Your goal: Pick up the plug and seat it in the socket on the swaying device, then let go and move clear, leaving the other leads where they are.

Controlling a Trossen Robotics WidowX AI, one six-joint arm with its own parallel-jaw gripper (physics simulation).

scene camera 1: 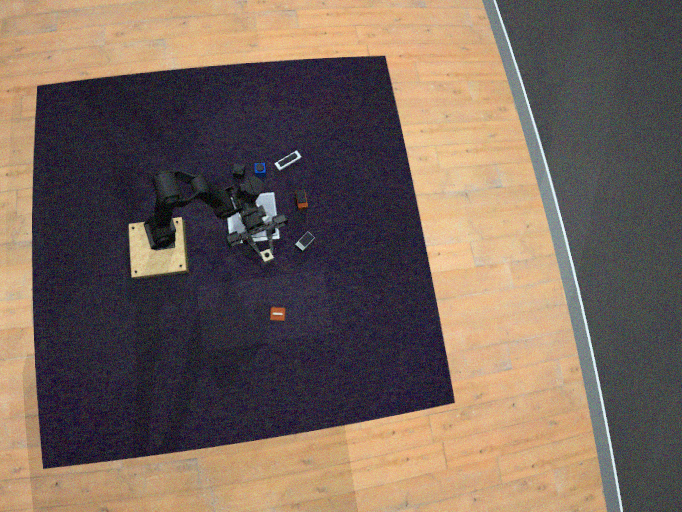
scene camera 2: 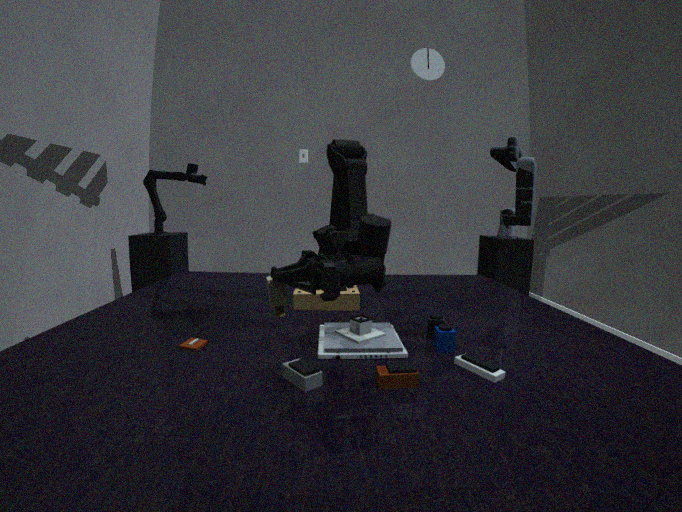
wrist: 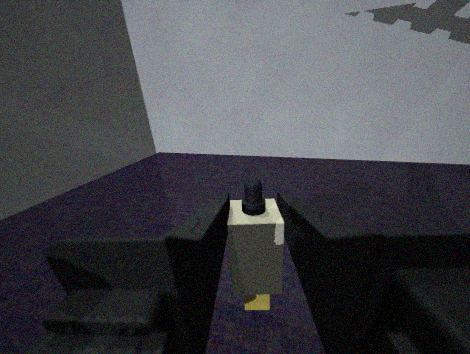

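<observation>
The plug is a cream block (scene camera 1: 267, 255) (scene camera 2: 277, 297) (wrist: 257, 257) with a dark round stub on top and a yellow tip below. My gripper (scene camera 1: 266, 250) (scene camera 2: 275, 273) (wrist: 253, 198) is shut on it, one finger on each side, and holds it upright above the dark mat. The device (scene camera 1: 268, 200) (scene camera 2: 363, 354) is a flat white and grey tray. A small grey socket block (scene camera 2: 360, 326) with a dark square opening stands on its raised white plate. My arm hides the socket in the first scene view. The plug is apart from the device, on its left in the second scene view.
Around the device lie a grey block (scene camera 1: 304, 240) (scene camera 2: 302, 374), an orange block (scene camera 1: 301, 199) (scene camera 2: 397, 378), a white bar (scene camera 1: 288, 159) (scene camera 2: 479, 368), a blue block (scene camera 1: 260, 168) (scene camera 2: 445, 338) and a black block (scene camera 1: 238, 169). A flat orange piece (scene camera 1: 277, 314) (scene camera 2: 193, 344) lies farther off.
</observation>
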